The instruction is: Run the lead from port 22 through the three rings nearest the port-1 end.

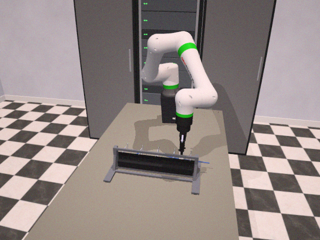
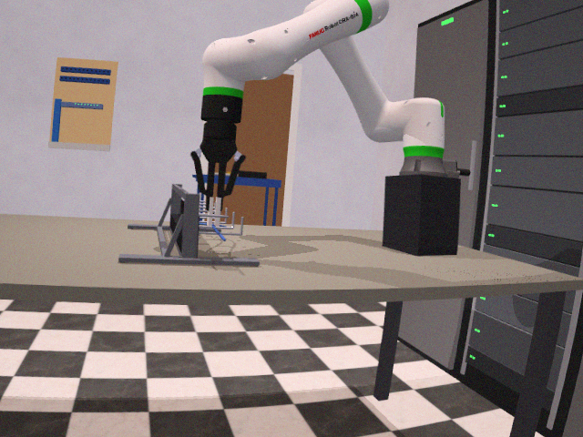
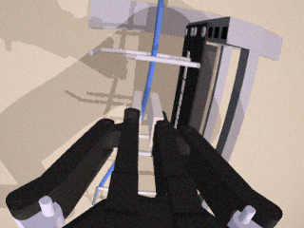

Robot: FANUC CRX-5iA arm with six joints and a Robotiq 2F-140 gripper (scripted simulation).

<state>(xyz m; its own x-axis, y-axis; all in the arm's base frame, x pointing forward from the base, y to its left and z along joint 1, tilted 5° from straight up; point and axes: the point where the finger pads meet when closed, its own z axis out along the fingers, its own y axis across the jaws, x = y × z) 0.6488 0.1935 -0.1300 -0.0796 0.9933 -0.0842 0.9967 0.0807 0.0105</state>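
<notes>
My hand is 16 cm to the right of the lead's free end, 4 cm above it and 1 cm past it. Also, from my hand: grey rack 14 cm to the right, 7 cm ahead, 3 cm below.
</notes>
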